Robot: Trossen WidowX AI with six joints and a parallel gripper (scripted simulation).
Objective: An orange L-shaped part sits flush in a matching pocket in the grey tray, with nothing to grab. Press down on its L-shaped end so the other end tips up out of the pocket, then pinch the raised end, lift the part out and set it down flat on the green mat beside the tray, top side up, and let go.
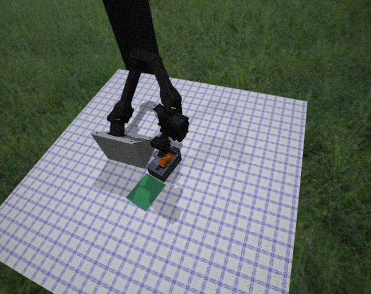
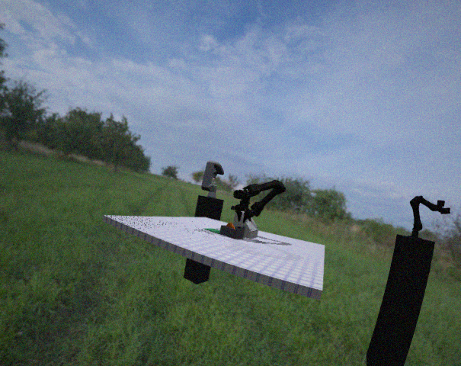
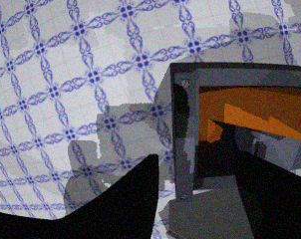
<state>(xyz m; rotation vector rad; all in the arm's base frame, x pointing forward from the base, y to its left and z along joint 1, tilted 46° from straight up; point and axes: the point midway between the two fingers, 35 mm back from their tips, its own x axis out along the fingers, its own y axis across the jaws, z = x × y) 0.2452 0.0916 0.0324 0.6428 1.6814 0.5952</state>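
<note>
The orange L-shaped part is 80 mm below my gripper tip, 40 mm to the right of it and 10 mm behind it. Round my gripper tip: green mat 220 mm to the right, 130 mm below, 30 mm behind.
</note>
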